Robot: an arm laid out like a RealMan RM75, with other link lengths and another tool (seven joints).
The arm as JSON. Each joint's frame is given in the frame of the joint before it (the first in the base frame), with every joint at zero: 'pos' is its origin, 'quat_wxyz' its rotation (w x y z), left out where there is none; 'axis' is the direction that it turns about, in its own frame. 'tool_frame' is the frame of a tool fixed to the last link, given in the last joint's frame.
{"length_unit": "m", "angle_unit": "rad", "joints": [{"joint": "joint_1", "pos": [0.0, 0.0, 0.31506], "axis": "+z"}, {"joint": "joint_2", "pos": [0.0, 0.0, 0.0], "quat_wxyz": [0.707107, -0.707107, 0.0, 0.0], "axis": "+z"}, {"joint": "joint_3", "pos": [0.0, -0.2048, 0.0], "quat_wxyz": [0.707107, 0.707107, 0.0, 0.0], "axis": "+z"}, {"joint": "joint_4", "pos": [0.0, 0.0, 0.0], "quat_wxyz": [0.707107, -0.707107, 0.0, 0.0], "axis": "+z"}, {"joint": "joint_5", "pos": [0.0, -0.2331, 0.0], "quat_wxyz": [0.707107, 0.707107, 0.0, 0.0], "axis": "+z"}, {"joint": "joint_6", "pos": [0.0, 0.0, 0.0], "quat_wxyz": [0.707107, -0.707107, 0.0, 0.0], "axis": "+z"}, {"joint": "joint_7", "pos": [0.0, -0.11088, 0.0], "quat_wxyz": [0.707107, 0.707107, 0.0, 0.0], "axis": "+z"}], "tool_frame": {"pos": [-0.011, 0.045, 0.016], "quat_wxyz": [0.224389, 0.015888, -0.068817, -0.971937]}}
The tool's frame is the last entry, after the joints.
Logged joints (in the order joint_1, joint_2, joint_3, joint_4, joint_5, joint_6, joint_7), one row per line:
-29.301 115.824 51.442 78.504 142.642 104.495 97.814
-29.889 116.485 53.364 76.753 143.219 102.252 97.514
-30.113 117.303 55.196 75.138 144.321 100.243 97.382
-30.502 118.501 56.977 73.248 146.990 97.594 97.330
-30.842 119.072 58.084 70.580 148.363 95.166 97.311
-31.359 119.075 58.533 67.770 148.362 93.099 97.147
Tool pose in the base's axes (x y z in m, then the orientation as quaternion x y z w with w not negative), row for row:
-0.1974 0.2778 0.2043 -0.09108 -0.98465 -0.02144 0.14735
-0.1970 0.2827 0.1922 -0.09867 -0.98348 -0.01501 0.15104
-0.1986 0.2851 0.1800 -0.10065 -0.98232 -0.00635 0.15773
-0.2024 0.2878 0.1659 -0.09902 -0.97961 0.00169 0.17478
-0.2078 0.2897 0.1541 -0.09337 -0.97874 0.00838 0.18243
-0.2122 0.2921 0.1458 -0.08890 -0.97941 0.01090 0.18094
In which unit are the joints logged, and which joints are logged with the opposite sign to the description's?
The joints are logged in degrees. Opposite sign: joint_2, joint_7.
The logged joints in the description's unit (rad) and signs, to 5 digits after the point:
-0.51140 -2.02151 0.89783 1.37015 2.48957 1.82378 -1.70718
-0.52166 -2.03305 0.93138 1.33959 2.49964 1.78463 -1.70194
-0.52557 -2.04732 0.96335 1.31141 2.51888 1.74957 -1.69964
-0.53236 -2.06823 0.99444 1.27842 2.56546 1.70334 -1.69873
-0.53829 -2.07820 1.01376 1.23185 2.58942 1.66096 -1.69840
-0.54732 -2.07825 1.02159 1.18281 2.58941 1.62488 -1.69554

